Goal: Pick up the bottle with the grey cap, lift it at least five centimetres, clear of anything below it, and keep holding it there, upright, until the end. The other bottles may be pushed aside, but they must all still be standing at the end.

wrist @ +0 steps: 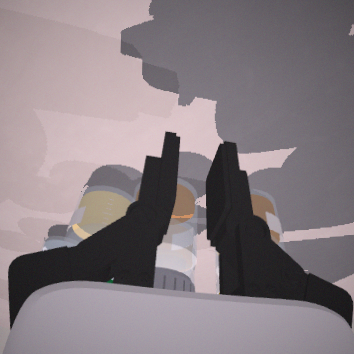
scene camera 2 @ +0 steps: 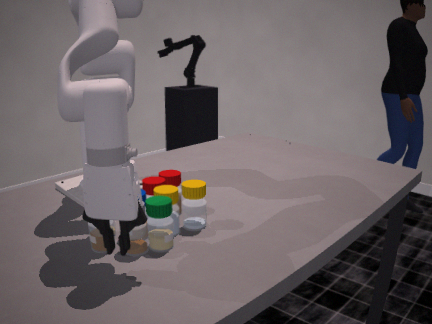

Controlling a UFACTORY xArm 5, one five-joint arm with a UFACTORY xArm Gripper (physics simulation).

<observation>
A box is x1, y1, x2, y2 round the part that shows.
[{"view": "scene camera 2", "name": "green-capped bottle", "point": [160, 229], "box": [145, 196, 174, 251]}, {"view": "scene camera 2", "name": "yellow-capped bottle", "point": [194, 206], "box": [182, 180, 206, 230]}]
</observation>
